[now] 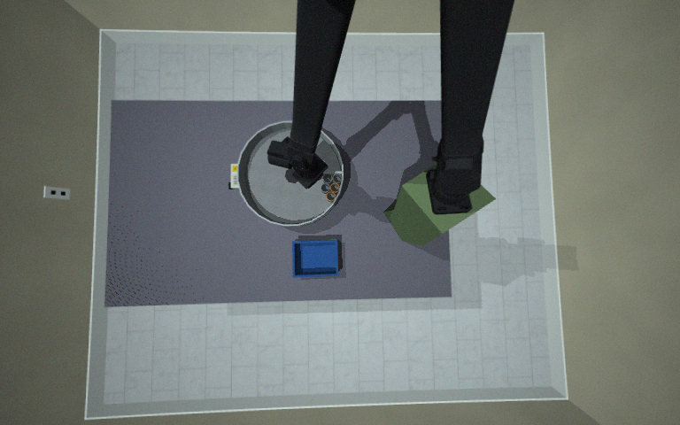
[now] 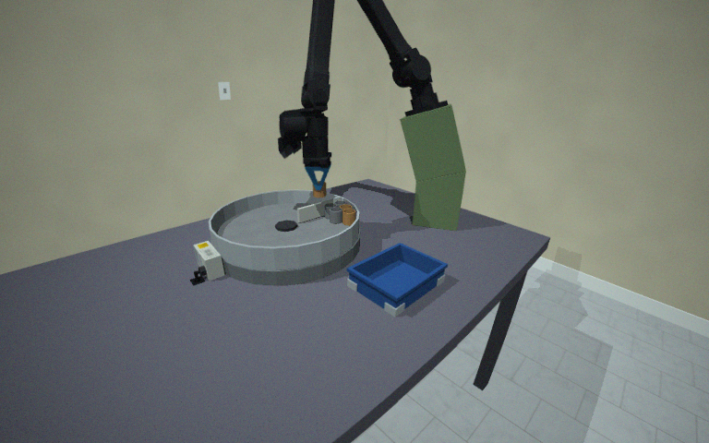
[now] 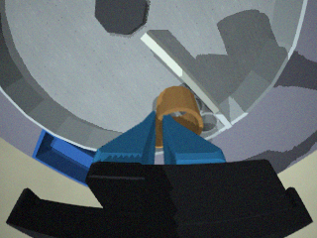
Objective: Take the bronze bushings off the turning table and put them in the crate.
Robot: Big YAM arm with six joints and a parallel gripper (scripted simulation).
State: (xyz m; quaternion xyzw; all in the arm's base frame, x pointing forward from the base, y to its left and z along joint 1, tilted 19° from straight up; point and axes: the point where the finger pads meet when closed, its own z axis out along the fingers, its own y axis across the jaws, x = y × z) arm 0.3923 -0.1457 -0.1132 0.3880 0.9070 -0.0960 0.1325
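The blue crate is 2 cm ahead of my hand, 32 cm to the left of it and 14 cm below it. Also, from my hand: grey turning table (10 cm ahead, 4 cm to the right, 11 cm below).
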